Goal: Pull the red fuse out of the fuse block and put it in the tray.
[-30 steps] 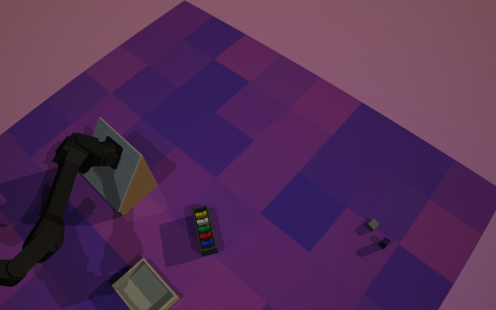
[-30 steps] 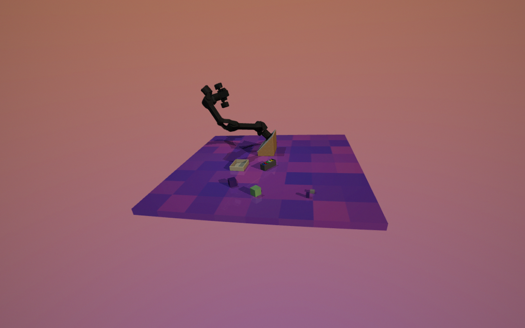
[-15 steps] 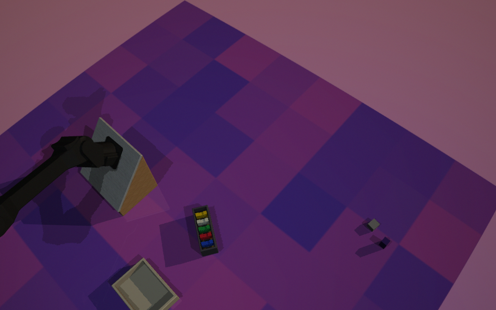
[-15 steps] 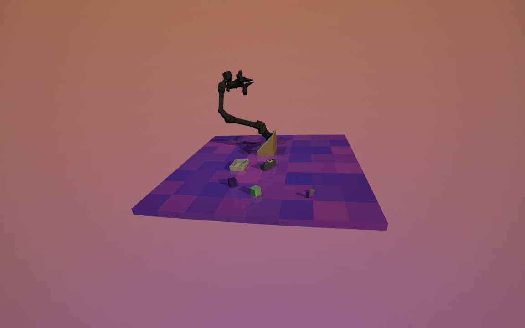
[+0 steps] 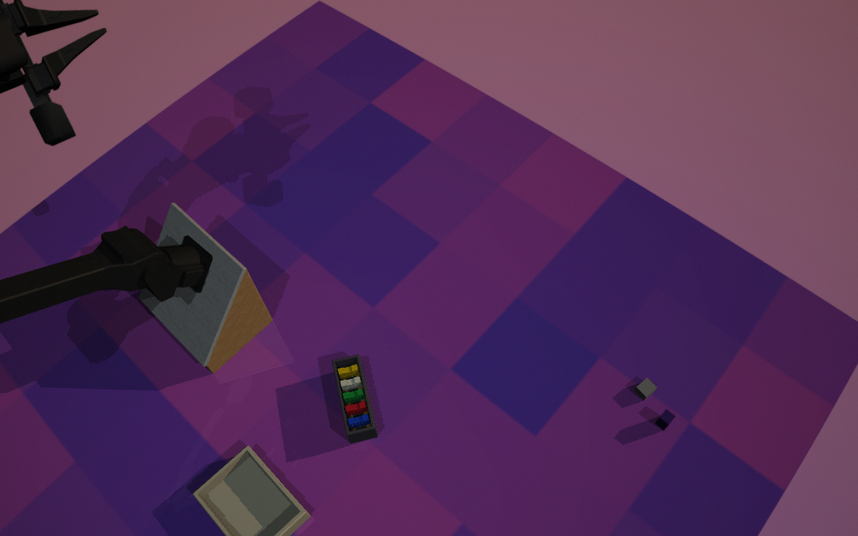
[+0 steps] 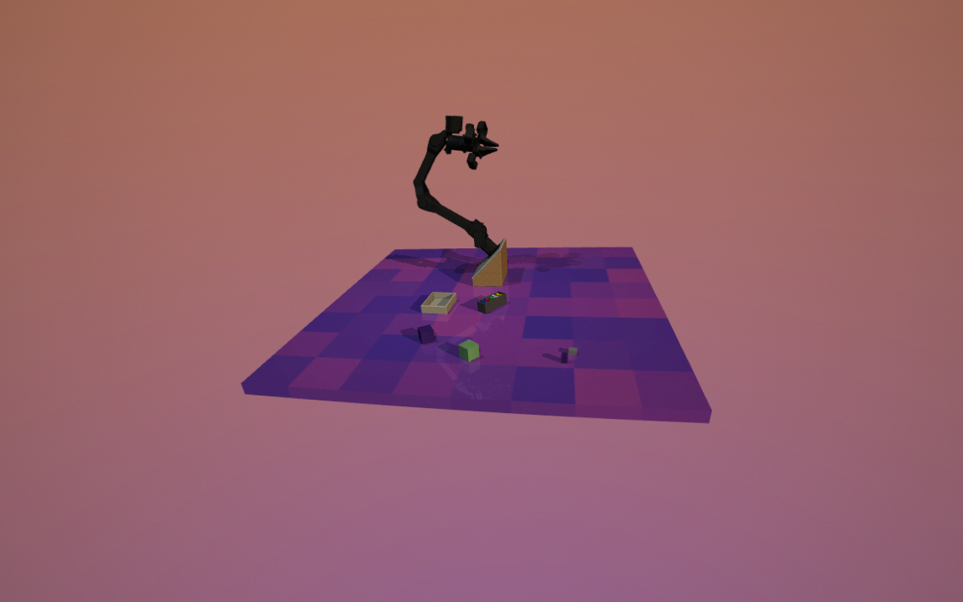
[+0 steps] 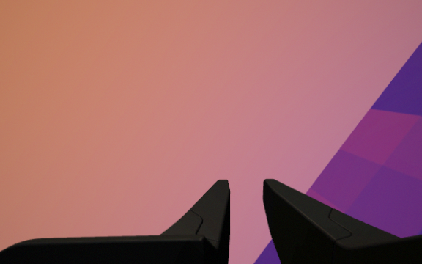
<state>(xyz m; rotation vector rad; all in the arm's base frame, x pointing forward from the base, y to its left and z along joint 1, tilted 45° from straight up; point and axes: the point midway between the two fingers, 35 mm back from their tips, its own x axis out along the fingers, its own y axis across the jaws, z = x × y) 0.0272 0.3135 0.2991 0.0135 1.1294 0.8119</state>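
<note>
Now: gripper tip 29 cm short of the red fuse, 3 cm to the left of it and 53 cm above it. The rest, counted from my gripper tip: yellow fuse (24 cm ahead, 1 cm to the left, 53 cm below); then green fuse (27 cm ahead, 2 cm to the right, 53 cm below); then white fuse (26 cm ahead, 1 cm to the right, 53 cm below).
</note>
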